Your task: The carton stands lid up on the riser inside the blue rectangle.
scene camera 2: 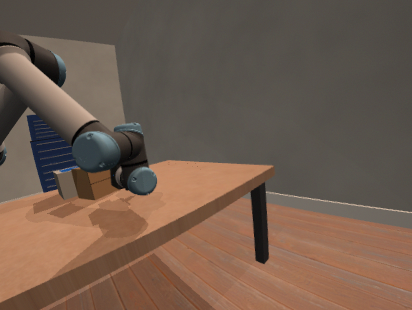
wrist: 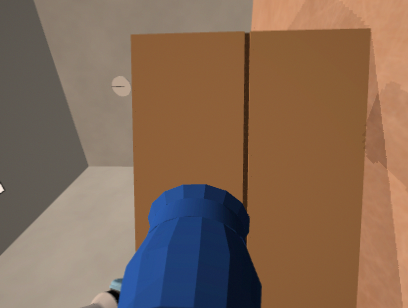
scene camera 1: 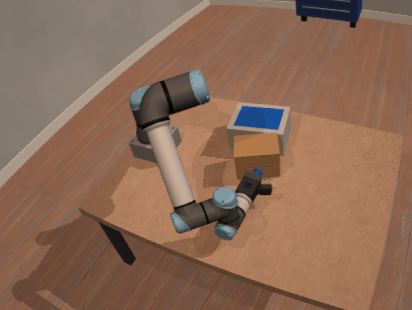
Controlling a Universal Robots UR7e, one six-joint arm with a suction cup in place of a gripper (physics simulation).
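Observation:
The brown carton lies on its side on the table, right in front of the grey riser. Its lid, with the dark seam, faces my suction cup. The blue rectangle on top of the riser is bare. My suction cup points level at the lid face, low over the table. It seems to stand a short way off the lid, close to the seam, with nothing stuck to it. In scene camera 2 the wrist hides the cup.
The arm's base stands on the table's far left side, and its forearm reaches low across the table in front of the carton. A blue cabinet stands on the floor far behind.

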